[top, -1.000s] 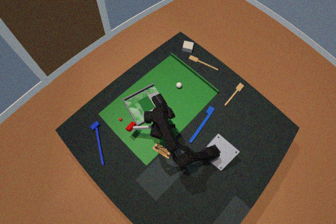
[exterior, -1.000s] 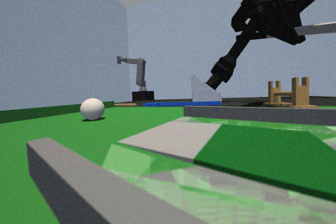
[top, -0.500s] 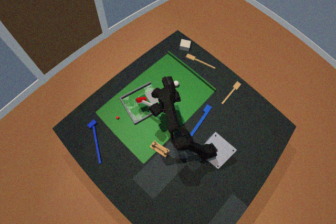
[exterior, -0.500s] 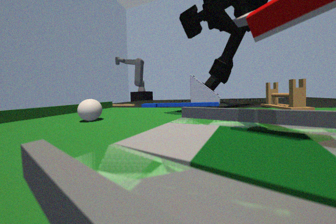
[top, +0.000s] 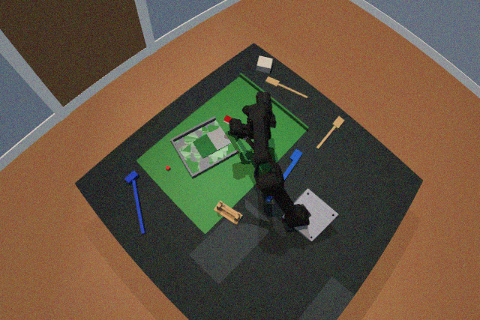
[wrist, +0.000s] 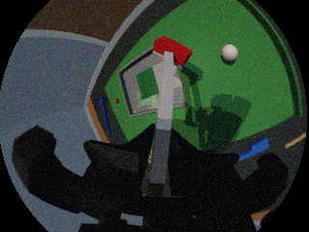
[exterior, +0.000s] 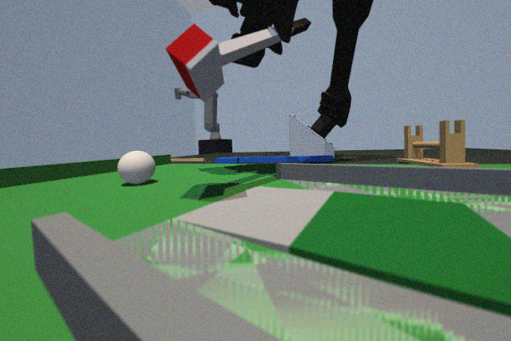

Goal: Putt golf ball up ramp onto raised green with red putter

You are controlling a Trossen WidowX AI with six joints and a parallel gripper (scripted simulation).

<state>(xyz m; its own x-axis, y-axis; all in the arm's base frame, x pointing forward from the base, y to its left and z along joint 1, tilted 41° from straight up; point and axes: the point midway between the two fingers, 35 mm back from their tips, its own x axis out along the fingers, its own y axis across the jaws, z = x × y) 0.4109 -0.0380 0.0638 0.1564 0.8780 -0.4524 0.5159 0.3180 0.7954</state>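
The red putter lies 2 cm to the right of my gripper tip and 2 cm ahead of it. The rest, counted from my gripper tip: wooden rack 21 cm to the left, 20 cm behind, 14 cm below; then small red cube 31 cm to the left, 16 cm below, 13 cm ahead; then white golf ball 17 cm to the right, 15 cm below, 10 cm ahead.
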